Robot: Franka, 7 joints.
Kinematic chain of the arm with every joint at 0, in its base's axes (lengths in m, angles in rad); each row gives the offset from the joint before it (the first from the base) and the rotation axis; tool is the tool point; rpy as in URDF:
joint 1: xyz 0 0 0.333 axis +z
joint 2: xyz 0 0 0 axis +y
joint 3: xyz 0 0 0.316 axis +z
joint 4: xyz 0.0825 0 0 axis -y
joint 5: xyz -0.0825 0 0.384 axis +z
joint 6: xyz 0 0 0 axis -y
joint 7: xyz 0.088 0 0 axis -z
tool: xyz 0 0 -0.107 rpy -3.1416 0 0
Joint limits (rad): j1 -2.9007..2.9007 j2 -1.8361..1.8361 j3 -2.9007..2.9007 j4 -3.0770..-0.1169 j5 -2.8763..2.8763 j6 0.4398..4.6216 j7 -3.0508..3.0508
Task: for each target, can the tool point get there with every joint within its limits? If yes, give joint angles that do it. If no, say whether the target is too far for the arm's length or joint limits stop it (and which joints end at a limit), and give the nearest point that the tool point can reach.
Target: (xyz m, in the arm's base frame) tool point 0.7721 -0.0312 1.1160
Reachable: no: too far | nearest point 0.6021 -0.0243 0.9436 | short by 0.242 m
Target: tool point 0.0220 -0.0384 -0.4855
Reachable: no: joint limits stop it (at a limit: joint 2) | nearest point 0.0504 -0.0880 -0.3287 | short by 0.167 m
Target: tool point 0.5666 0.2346 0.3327
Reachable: yes | joints 1.4342 0.9247 -1.2829 -2.1586 -0.2247 3.6386 0.3246
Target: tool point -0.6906 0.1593 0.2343
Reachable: yes | joints -1.0188 -1.2624 -1.8433 -1.5580 1.1930 3.3457 0.3452
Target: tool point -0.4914 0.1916 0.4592
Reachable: yes | joints -1.7369 -0.2456 -1.4930 -2.0512 -1.2815 1.4258 -2.0327
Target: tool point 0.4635 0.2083 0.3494
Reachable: yes | joints 2.0407 -1.5542 -1.5805 -2.2480 0.4488 2.0971 -2.0572
